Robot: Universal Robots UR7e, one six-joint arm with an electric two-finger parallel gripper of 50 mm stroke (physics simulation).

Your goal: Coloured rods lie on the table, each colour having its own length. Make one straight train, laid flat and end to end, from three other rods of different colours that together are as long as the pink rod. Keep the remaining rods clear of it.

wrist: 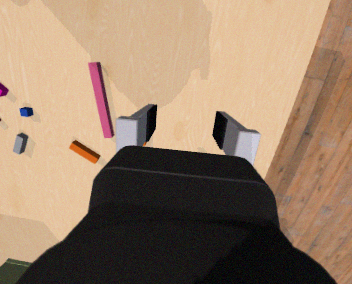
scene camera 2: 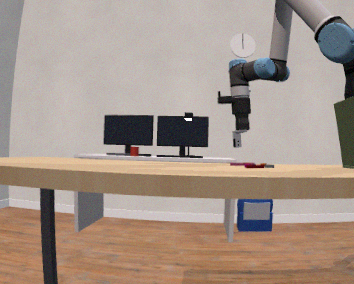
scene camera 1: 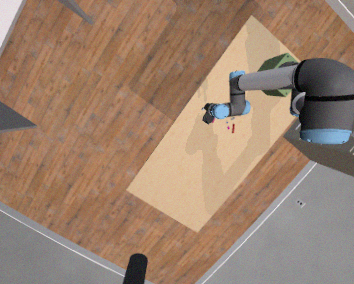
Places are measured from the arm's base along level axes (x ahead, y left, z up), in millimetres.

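Pixels of known places: gripper, between the fingertips: point(wrist: 185, 120) point(scene camera 2: 237, 147) point(scene camera 1: 205, 110).
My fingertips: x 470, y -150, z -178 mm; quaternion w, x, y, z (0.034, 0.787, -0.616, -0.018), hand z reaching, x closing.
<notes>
Behind a point stands the place of what it marks.
My gripper point(scene camera 2: 237, 145) @(x 470, y -150, z -178 mm) point(wrist: 185, 120) @(x 470, y -150, z -178 mm) is open and empty, high above the table. In the wrist view a long pink rod point(wrist: 101, 100) @(x 444, y -55, z -236 mm) lies left of the fingers. An orange rod point(wrist: 84, 152) @(x 367, y -45, z -236 mm) lies below it, and a sliver of another orange piece point(wrist: 145, 144) @(x 407, y -120, z -236 mm) shows beside the left finger, mostly hidden. Further left lie a small blue rod point(wrist: 26, 111) @(x 399, y 37, z -236 mm), a grey rod point(wrist: 20, 143) @(x 348, y 46, z -236 mm) and a magenta rod point(wrist: 3, 90) @(x 415, y 71, z -238 mm), cut by the frame edge. A dark red rod point(scene camera 1: 233, 128) @(x 389, y 110, z -237 mm) point(scene camera 2: 255, 166) @(x 388, y 117, z -240 mm) shows in both scene views. The rods lie apart.
The wooden table point(scene camera 1: 170, 175) @(x 1016, y 57, z -246 mm) has its long edge right of the fingers in the wrist view. The green arm base point(scene camera 1: 272, 64) @(x -14, y -95, z -68 mm) point(scene camera 2: 346, 130) @(x 74, y -3, z -117 mm) point(wrist: 15, 272) @(x 43, y 60, z -220 mm) stands on the table. Two monitors point(scene camera 2: 128, 130) point(scene camera 2: 183, 132) stand on a desk behind it.
</notes>
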